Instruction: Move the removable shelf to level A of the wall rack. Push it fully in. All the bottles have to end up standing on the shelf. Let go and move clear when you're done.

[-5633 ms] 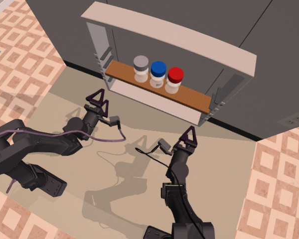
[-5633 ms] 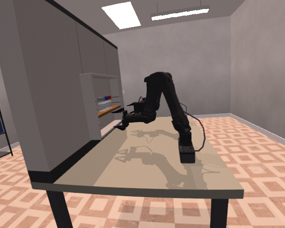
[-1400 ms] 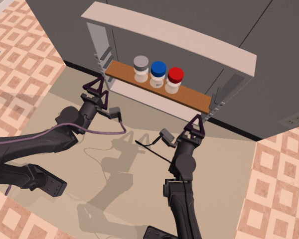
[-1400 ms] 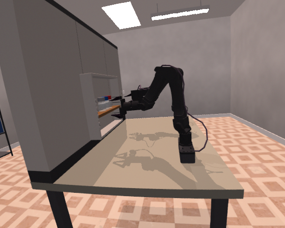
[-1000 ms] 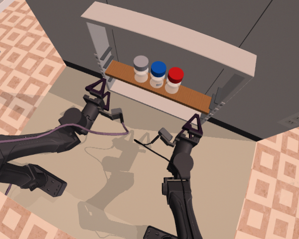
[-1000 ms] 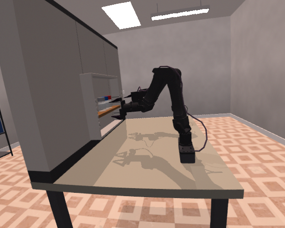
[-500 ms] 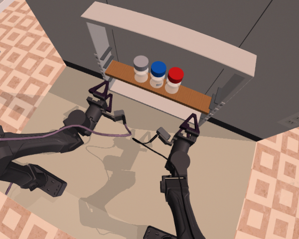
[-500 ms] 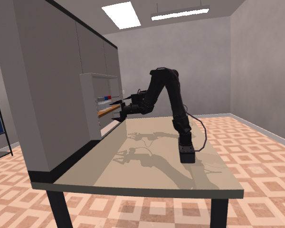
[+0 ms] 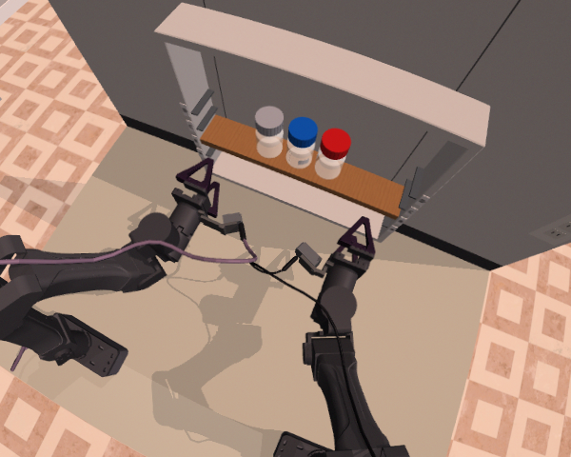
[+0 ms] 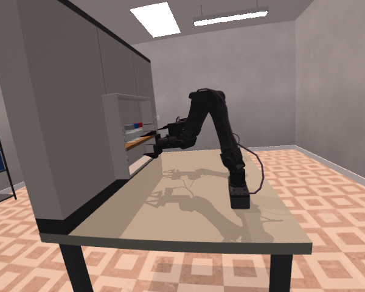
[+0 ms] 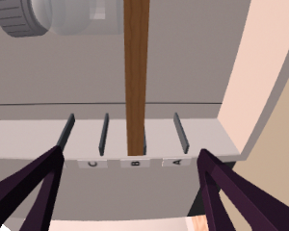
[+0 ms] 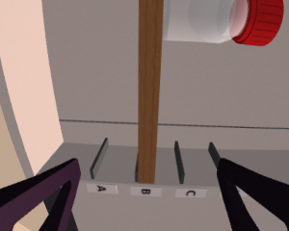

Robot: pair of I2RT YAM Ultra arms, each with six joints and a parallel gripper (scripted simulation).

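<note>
The red-capped bottle is 11 cm to the left of my right hand, 10 cm ahead of it and 5 cm above it. From my right hand the other things lie so: blue-capped bottle 17 cm to the left, 10 cm ahead, 5 cm above; then shelf 16 cm to the left, 10 cm ahead; then white wall rack 16 cm to the left, 10 cm ahead, 6 cm above.
Right now my left hand is 11 cm short of the grey-capped bottle, 8 cm to the left of it and 5 cm below it. The rest, counted from my left hand: blue-capped bottle 15 cm to the right, 11 cm ahead, 5 cm above; then shelf 16 cm to the right, 11 cm ahead; then white wall rack 16 cm to the right, 11 cm ahead, 6 cm above.
</note>
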